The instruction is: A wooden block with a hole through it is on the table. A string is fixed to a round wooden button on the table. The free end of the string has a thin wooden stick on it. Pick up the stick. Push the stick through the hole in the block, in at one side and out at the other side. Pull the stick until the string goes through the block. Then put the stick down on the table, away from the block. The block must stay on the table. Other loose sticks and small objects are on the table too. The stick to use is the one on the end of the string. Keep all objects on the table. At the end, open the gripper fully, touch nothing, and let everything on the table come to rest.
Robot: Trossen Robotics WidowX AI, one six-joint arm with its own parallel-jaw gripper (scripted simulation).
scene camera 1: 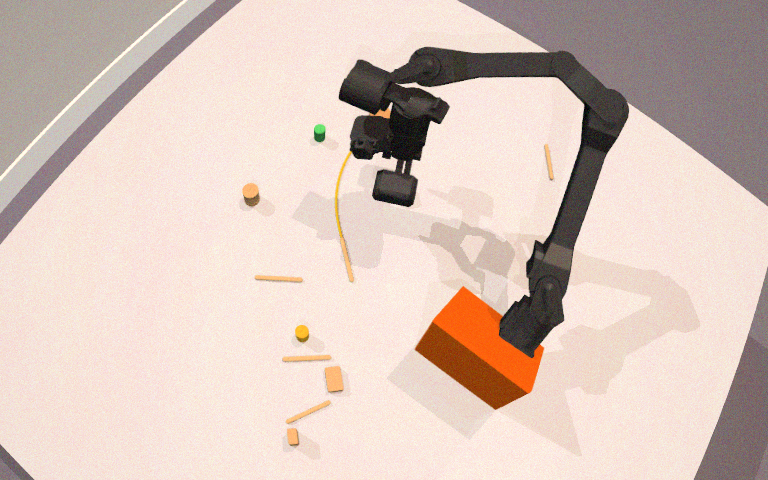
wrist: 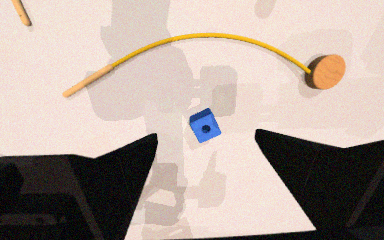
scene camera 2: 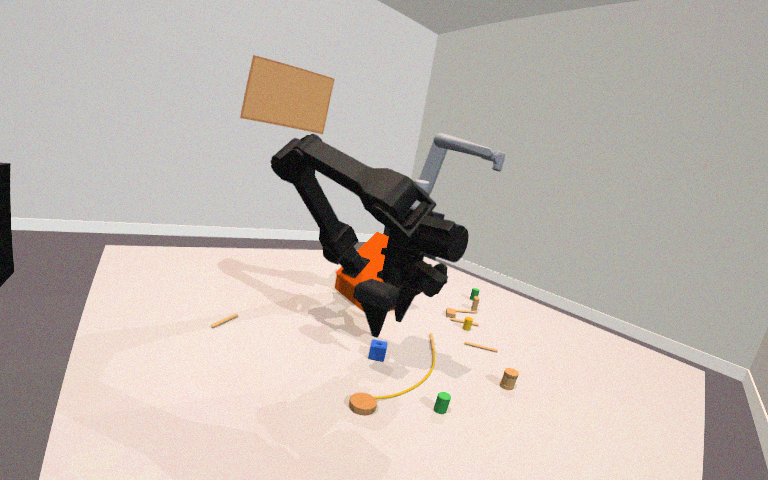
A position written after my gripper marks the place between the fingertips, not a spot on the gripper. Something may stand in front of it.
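There is a blue block (wrist: 204, 125) here, though scene camera 1 does not show it, as it is hidden by my gripper. I also see a round wooden button (wrist: 326, 71). As for my gripper (scene camera 2: 387, 328) (scene camera 1: 396, 175) (wrist: 206, 135), it is open and holds nothing.
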